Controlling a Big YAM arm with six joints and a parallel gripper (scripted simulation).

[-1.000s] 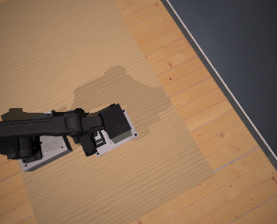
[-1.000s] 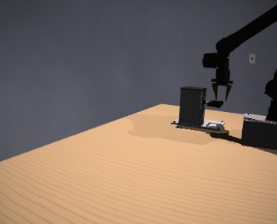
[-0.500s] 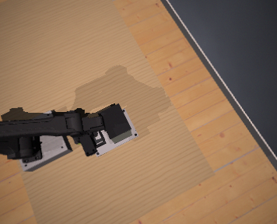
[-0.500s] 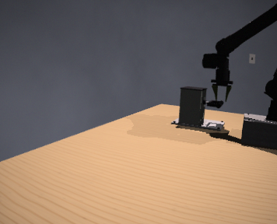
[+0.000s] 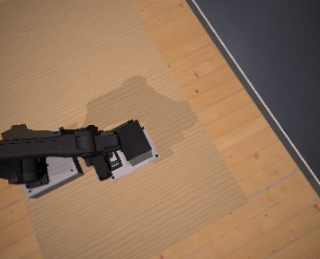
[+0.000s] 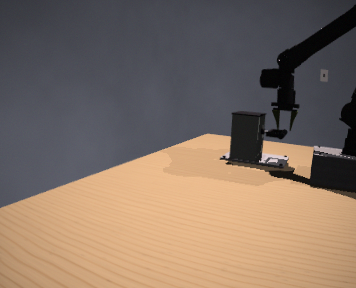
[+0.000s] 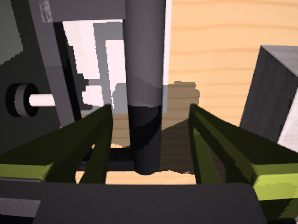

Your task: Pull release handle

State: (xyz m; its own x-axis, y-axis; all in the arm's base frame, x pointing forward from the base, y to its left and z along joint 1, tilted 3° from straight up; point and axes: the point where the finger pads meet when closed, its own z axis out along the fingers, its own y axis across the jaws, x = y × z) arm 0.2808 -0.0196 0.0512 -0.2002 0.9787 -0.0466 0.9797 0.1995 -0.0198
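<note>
Now: the baseplate 120 mm below my hand, 100 mm ahead of it and 20 mm to the left of it.
</note>
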